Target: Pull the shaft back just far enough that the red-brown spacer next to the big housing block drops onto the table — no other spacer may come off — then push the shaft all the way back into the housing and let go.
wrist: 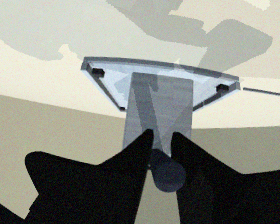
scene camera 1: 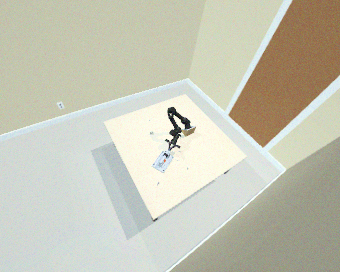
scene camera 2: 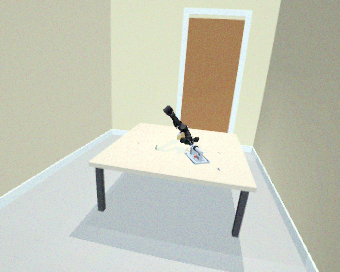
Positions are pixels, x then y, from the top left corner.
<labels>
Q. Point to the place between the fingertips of my gripper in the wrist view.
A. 161, 136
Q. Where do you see a shaft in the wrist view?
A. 168, 175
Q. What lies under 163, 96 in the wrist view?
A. A grey housing block.
</labels>
